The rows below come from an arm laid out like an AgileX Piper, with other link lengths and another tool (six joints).
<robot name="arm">
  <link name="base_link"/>
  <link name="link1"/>
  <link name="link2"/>
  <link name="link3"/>
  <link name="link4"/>
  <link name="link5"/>
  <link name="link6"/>
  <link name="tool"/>
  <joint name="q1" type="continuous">
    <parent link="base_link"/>
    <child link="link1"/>
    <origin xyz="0 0 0.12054"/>
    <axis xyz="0 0 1"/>
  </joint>
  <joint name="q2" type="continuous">
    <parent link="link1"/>
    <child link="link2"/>
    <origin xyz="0 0 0"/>
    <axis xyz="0 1 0"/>
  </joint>
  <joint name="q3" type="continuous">
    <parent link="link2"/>
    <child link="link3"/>
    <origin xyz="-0.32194 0 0.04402"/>
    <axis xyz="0 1 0"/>
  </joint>
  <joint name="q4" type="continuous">
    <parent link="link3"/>
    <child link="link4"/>
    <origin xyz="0.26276 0 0.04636"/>
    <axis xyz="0.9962 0 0.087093"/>
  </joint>
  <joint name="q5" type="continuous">
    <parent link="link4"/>
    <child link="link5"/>
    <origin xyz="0 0 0"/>
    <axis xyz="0 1 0"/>
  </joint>
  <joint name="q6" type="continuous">
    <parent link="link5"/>
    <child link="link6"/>
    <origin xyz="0.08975 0 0.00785"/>
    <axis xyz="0.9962 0 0.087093"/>
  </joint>
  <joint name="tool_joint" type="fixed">
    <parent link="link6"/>
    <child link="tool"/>
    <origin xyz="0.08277 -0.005 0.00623" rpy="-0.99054 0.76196 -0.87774"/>
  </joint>
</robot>
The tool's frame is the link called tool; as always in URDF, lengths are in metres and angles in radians. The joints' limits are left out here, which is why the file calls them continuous.
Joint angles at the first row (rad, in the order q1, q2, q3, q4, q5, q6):
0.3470 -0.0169 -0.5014 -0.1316 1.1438 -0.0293
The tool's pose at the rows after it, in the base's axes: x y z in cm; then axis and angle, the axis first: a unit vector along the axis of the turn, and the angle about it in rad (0 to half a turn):
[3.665, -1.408, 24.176, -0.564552, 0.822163, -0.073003, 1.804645]
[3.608, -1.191, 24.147, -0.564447, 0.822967, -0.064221, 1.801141]
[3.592, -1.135, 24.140, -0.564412, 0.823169, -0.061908, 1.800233]
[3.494, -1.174, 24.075, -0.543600, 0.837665, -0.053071, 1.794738]
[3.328, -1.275, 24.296, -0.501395, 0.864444, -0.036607, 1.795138]
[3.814, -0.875, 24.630, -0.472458, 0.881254, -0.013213, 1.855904]
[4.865, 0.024, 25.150, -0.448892, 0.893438, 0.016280, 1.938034]
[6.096, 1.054, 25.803, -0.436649, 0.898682, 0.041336, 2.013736]
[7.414, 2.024, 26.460, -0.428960, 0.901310, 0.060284, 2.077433]
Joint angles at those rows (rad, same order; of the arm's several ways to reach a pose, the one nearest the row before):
0.3471 -0.0169 -0.5014 -0.1316 1.1438 -0.0292
0.3470 -0.0169 -0.5014 -0.1173 1.1437 -0.0293
0.3471 -0.0169 -0.5014 -0.1136 1.1438 -0.0293
0.3470 -0.0169 -0.5037 -0.1135 1.1523 0.0124
0.3471 -0.0010 -0.5218 -0.1154 1.1755 0.0925
0.3470 0.0780 -0.5481 -0.1016 1.1970 0.1393
0.3471 0.1950 -0.5808 -0.0714 1.2053 0.1730
0.3470 0.3115 -0.6189 -0.0375 1.2079 0.1836
0.3470 0.4181 -0.6589 -0.0089 1.2078 0.1859

